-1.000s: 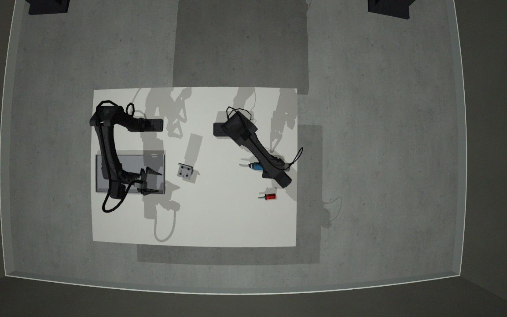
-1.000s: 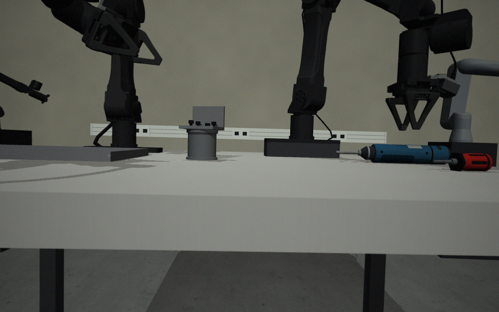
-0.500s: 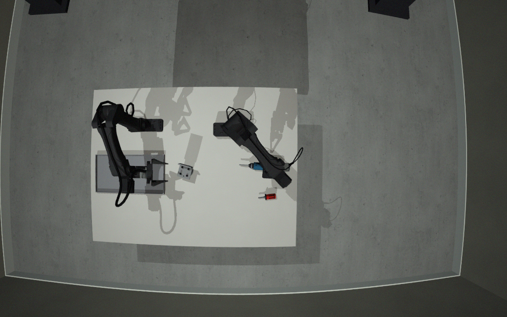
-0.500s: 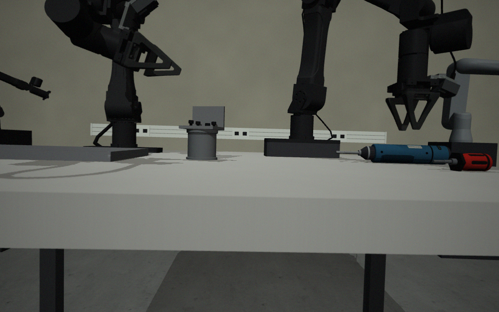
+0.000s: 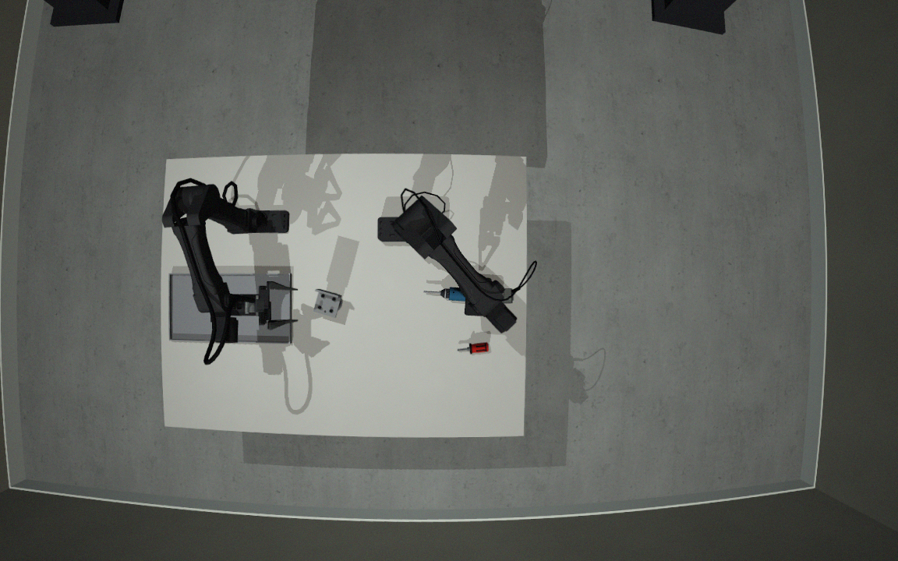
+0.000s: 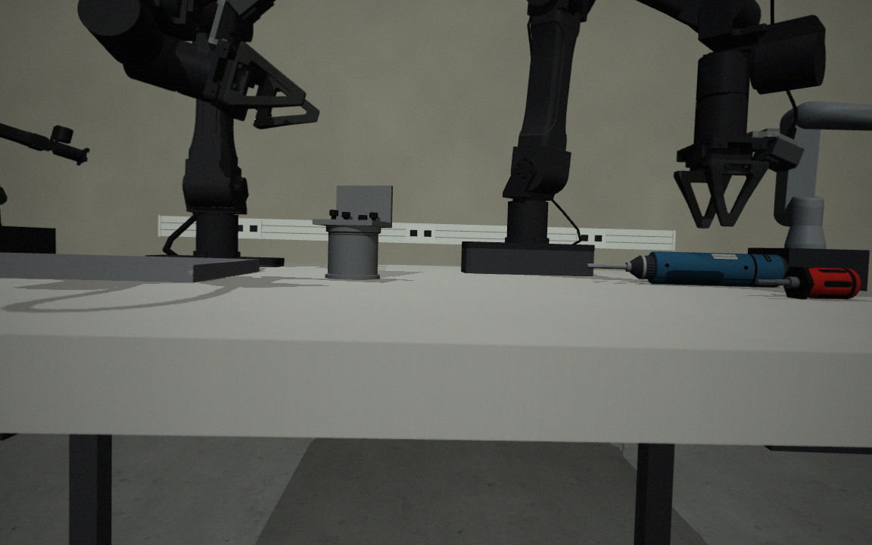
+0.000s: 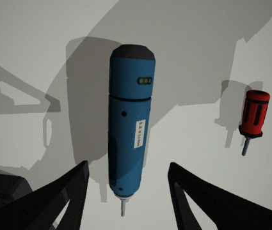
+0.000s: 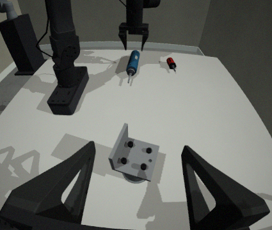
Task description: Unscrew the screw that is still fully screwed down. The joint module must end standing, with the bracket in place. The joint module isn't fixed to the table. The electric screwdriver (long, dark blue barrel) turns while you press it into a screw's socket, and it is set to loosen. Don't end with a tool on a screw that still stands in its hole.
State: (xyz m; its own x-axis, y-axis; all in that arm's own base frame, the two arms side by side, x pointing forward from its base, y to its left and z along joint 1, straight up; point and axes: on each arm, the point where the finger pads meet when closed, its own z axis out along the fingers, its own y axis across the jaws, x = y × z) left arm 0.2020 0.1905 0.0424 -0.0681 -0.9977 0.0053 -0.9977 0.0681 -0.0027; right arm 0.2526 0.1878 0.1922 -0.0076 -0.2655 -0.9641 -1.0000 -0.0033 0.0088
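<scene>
Now: right hand 12 cm above the grey l-shaped bracket and 6 cm to the right of it. Also, from my right hand: joint module: 17 cm below, 6 cm to the left; then flat grey plate: 28 cm to the right, 19 cm below, 4 cm ahead; then screwdriver bit: 36 cm to the left, 17 cm below, 6 cm behind.
</scene>
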